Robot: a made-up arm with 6 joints. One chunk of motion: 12 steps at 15 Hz.
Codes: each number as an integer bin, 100 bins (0 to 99) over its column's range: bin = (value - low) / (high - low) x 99, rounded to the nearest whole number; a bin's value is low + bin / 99 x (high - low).
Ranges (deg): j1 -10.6..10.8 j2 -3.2..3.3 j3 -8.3..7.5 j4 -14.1..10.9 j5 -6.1..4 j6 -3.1..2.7
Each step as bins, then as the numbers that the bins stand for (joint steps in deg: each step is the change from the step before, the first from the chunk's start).
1 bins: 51 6 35 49 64 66
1 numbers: 0.424 -2.806 -2.714 -1.726 0.429 0.767
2 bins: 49 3 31 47 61 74
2 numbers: -0.008 -3.003 -3.353 -2.231 0.123 1.235
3 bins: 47 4 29 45 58 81
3 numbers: -0.440 -2.937 -3.672 -2.736 -0.183 1.645
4 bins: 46 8 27 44 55 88
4 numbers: -0.657 -2.675 -3.991 -2.989 -0.489 2.056
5 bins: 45 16 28 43 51 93
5 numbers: -0.873 -2.149 -3.831 -3.241 -0.897 2.348
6 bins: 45 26 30 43 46 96
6 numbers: -0.873 -1.493 -3.512 -3.241 -1.407 2.524
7 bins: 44 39 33 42 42 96
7 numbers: -1.089 -0.639 -3.033 -3.494 -1.815 2.524
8 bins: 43 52 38 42 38 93
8 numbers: -1.305 0.214 -2.235 -3.494 -2.223 2.348
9 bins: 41 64 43 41 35 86
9 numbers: -1.737 1.002 -1.437 -3.746 -2.529 1.938
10 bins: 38 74 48 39 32 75
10 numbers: -2.386 1.659 -0.639 -4.252 -2.835 1.294
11 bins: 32 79 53 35 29 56
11 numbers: -3.683 1.987 0.159 -5.262 -3.141 0.181
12 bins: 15 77 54 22 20 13
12 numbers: -7.358 1.856 0.318 -8.544 -4.060 -2.338
